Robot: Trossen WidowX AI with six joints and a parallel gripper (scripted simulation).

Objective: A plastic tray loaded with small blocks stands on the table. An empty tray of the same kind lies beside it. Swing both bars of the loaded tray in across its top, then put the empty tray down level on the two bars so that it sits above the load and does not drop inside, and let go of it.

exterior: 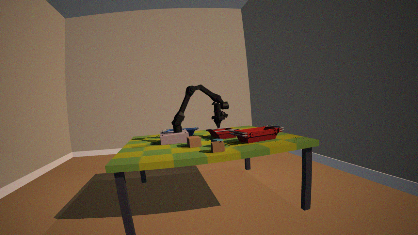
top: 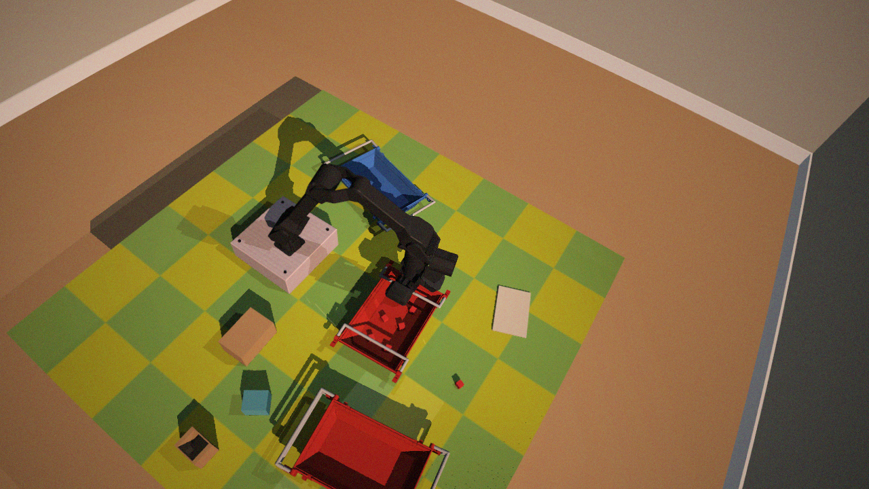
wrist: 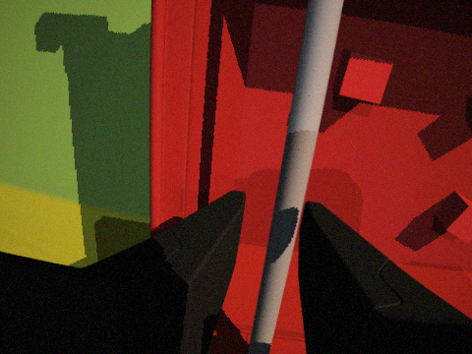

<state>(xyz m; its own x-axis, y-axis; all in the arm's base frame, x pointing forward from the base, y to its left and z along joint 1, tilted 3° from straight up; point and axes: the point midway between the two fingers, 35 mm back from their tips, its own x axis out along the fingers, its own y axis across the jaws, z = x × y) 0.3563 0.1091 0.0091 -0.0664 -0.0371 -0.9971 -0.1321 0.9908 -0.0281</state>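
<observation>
The blue tray lies 32 cm behind my gripper tip, 25 cm to the left of it and 2 cm below it. Also, from my gripper tip: teal cube 48 cm to the right, 11 cm behind, 5 cm below; then flat plate 26 cm ahead, 16 cm to the left, 7 cm below; then small red block 26 cm ahead, 12 cm to the right, 6 cm below.
</observation>
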